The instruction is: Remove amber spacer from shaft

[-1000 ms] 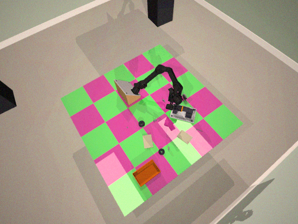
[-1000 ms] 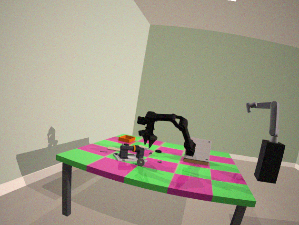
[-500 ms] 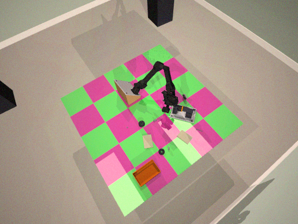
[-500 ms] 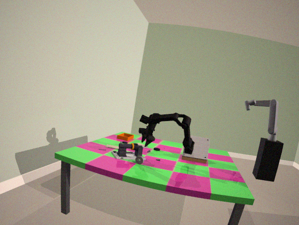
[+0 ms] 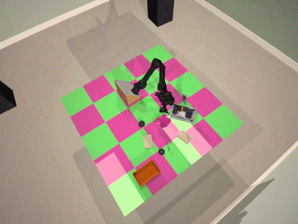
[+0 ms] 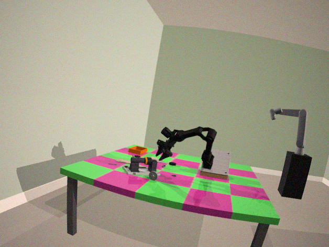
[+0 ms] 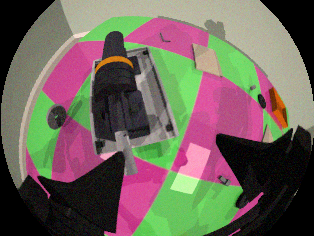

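Now: the grey shaft 9 cm to the left of my gripper tip, 3 cm ahead of it and 1 cm below it. From my gripper tip the other things lie so: grey gear 23 cm to the left, 6 cm below, 6 cm behind; then amber spacer 10 cm to the left, 5 cm ahead, 1 cm below; then orange tray 46 cm to the right, 35 cm ahead, 8 cm below.
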